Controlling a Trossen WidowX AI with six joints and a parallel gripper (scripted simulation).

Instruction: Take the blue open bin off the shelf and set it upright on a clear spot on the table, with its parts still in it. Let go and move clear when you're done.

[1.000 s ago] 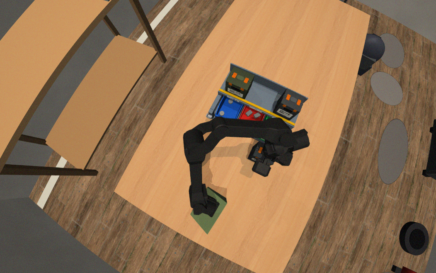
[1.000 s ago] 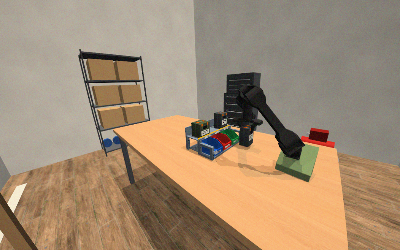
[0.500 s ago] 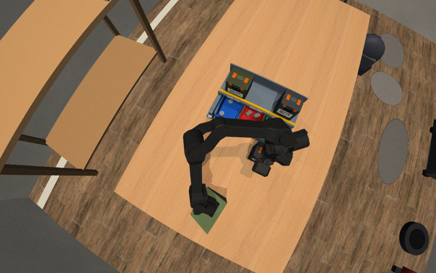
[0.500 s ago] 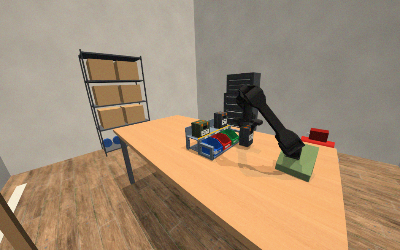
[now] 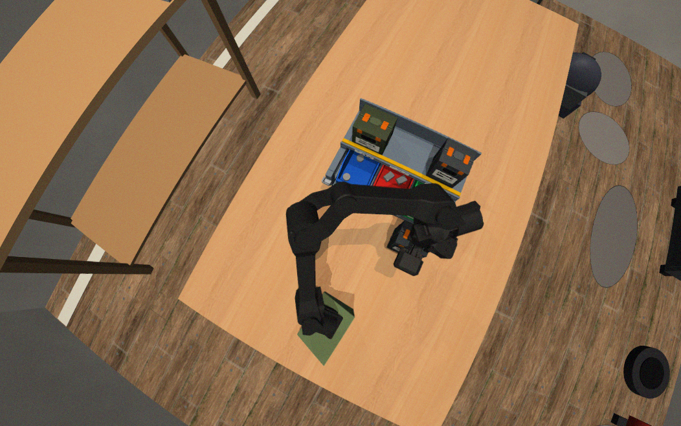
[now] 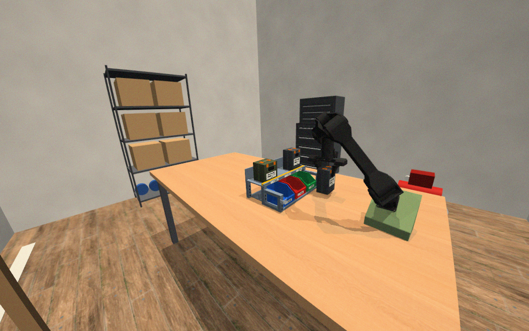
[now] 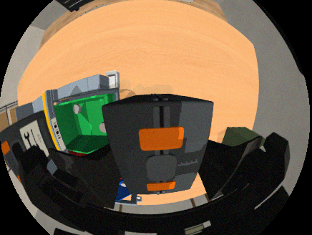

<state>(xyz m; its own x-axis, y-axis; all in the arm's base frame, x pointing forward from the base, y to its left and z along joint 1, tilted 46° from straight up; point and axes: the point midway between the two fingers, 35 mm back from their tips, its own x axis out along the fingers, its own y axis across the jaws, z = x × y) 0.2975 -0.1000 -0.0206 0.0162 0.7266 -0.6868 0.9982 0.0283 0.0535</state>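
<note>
Right now my hand is 23 cm to the right of the blue open bin, 14 cm short of it and 10 cm above it. Round my hand: olive case: 24 cm to the left, 22 cm ahead, 1 cm above; red bin: 14 cm ahead, 12 cm to the left, 10 cm below; green bin: 15 cm ahead, 10 cm below, 1 cm to the left.
</note>
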